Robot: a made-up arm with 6 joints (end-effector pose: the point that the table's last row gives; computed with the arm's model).
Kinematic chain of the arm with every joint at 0, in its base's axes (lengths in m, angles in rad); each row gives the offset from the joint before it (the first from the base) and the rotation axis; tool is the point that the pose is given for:
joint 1: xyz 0 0 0.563 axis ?
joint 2: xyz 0.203 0 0 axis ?
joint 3: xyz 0 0 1.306 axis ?
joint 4: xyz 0 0 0.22 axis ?
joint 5: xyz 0.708 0 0 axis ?
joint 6: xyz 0.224 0 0 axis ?
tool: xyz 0 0 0
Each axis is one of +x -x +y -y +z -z.
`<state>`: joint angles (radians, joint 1 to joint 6).
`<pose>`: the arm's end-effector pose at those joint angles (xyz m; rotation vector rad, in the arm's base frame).
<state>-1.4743 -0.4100 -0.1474 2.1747 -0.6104 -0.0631</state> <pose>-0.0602 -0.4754 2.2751 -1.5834 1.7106 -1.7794</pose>
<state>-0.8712 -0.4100 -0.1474 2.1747 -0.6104 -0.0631</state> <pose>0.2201 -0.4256 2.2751 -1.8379 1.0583 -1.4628</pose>
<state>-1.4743 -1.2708 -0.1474 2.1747 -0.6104 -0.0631</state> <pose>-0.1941 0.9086 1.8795 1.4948 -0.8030 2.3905</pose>
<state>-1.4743 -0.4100 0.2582 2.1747 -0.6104 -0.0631</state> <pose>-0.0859 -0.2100 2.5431 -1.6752 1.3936 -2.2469</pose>
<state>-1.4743 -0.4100 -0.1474 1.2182 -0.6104 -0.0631</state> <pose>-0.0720 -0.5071 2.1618 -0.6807 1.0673 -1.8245</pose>
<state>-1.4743 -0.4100 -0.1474 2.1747 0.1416 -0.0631</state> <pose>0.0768 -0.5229 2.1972 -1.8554 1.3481 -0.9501</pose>
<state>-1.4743 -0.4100 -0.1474 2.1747 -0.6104 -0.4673</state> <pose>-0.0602 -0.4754 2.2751 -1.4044 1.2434 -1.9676</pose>
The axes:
joint 1: +z
joint 2: +y
joint 3: -y
joint 4: -x
joint 5: -y
joint 6: -x

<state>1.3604 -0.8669 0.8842 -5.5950 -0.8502 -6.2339</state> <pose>-0.1115 -1.0341 2.2340 0.3484 -0.7997 0.5671</pose>
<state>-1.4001 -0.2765 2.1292 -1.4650 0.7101 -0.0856</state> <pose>-0.3066 0.9236 2.2342 -0.3294 -2.1820 1.0783</pose>
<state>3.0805 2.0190 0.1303 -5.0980 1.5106 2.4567</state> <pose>-1.4533 -0.1187 -0.7833 -1.1721 1.9882 -0.9220</pose>
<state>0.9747 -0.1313 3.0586 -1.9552 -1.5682 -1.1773</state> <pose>-0.5430 -0.4305 1.5199 -0.6614 -0.4091 2.5217</pose>
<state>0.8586 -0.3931 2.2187 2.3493 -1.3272 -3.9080</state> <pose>-0.6299 -0.9664 1.8329 -0.9877 1.3172 -0.6820</pose>
